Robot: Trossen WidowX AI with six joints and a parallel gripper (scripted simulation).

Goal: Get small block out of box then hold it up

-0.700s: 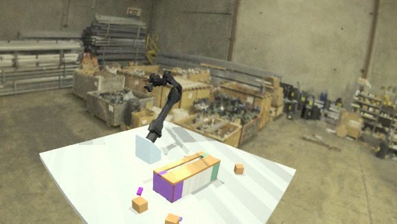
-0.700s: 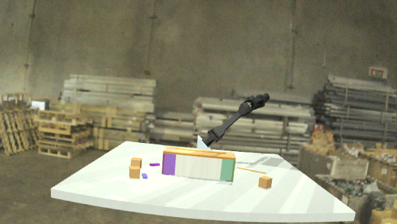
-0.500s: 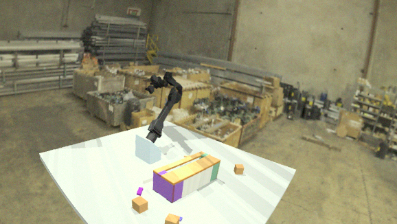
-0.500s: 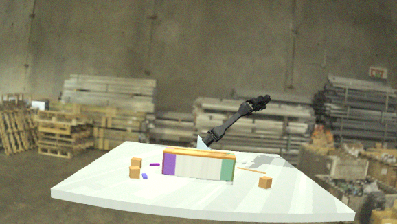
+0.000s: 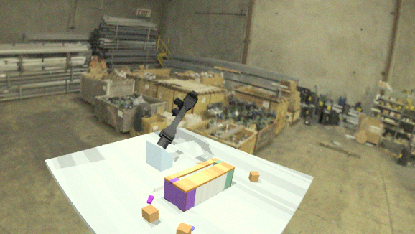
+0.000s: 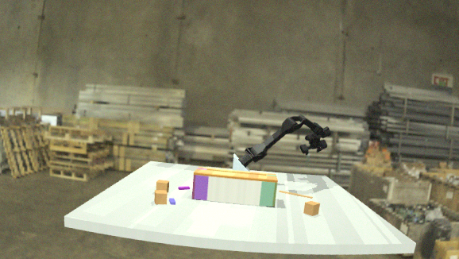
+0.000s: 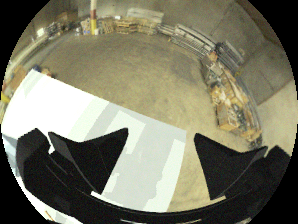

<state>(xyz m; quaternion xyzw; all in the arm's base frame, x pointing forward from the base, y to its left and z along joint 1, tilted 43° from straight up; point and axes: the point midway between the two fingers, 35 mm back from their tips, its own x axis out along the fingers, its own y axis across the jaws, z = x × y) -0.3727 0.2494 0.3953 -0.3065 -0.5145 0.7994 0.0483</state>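
The small tan block lies 730 mm ahead of my gripper tip, 420 mm to the right of it and 80 mm below it. Round my gripper tip: small purple piece (690 mm ahead, 710 mm to the right, 160 mm below); thin orange stick (560 mm ahead, 130 mm to the right, 160 mm below).
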